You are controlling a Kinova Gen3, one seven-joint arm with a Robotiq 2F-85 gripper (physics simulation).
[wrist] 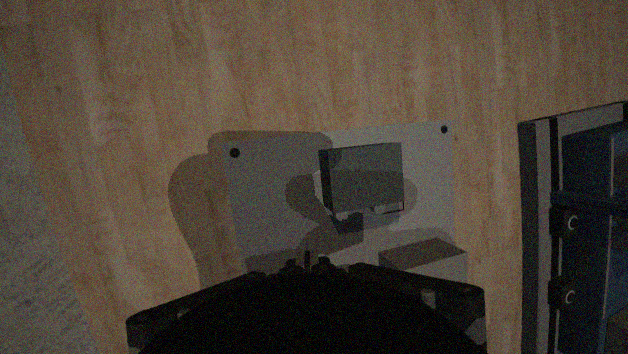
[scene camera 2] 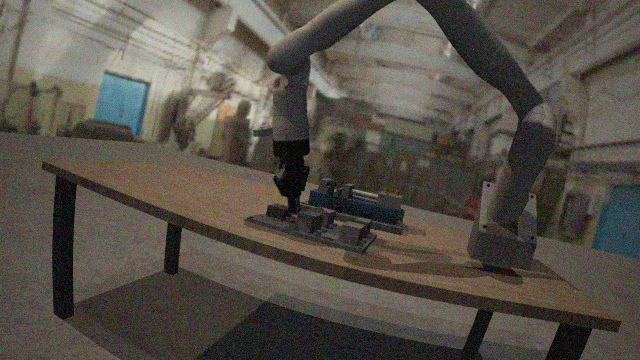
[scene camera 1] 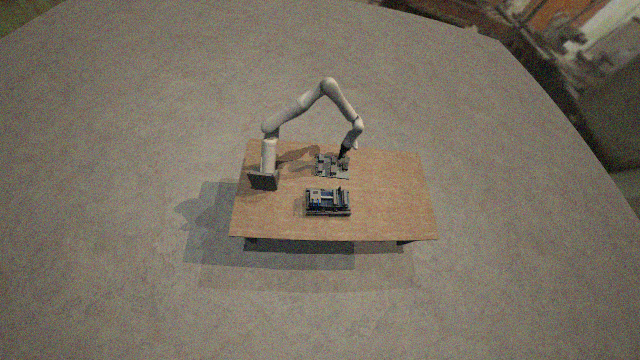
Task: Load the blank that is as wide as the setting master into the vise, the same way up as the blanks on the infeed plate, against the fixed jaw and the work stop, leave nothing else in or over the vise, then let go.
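Places are measured from the arm's base along level axes (x ahead, y left, z up), in centimetres.
Pixels of known places: gripper, fingertip midpoint: (wrist: pixel 308 265) (scene camera 2: pixel 294 214) (scene camera 1: pixel 338 159); arm's base at its link origin: (scene camera 2: pixel 501 210) (scene camera 1: pixel 267 171).
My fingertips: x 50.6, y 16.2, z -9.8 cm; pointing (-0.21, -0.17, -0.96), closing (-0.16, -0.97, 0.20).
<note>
Ahead of a thing's pixels: the offset from my fingertips to its middle. Level surfaces: height alone.
The grey infeed plate {dx -4.5, dy -4.4, dz -3.0 cm} (scene camera 1: pixel 340 175) (scene camera 2: pixel 259 220) (wrist: pixel 263 198) lies at the back of the table and carries grey blanks. In the wrist view, one blank {dx +4.7, dy -5.6, dz -1.4 cm} (wrist: pixel 364 175) stands near the plate's far edge and a second blank {dx -4.8, dy -8.9, dz -0.8 cm} (wrist: pixel 421 253) lies nearer, on the right. In scene camera 2, a dark blank (scene camera 2: pixel 276 210) stands just left of the fingers and two more blanks {dx -3.5, dy -0.1, dz -0.8 cm} (scene camera 2: pixel 310 219) {dx -13.0, dy +1.2, dz -0.8 cm} (scene camera 2: pixel 353 232) stand to the right. My gripper (scene camera 1: pixel 343 157) (scene camera 2: pixel 293 208) (wrist: pixel 308 265) is shut on nothing, low over the plate between the blanks. The blue vise {dx -10.4, dy -33.2, dz +1.5 cm} (scene camera 1: pixel 327 201) (scene camera 2: pixel 358 206) (wrist: pixel 584 220) stands apart, nearer the front.
The wooden table {dz -3.4 cm} (scene camera 1: pixel 384 201) (scene camera 2: pixel 178 192) (wrist: pixel 307 66) bears everything. The arm's base block (scene camera 1: pixel 263 178) (scene camera 2: pixel 501 241) stands at the table's left rear corner. The floor shows past the table edge at the left of the wrist view.
</note>
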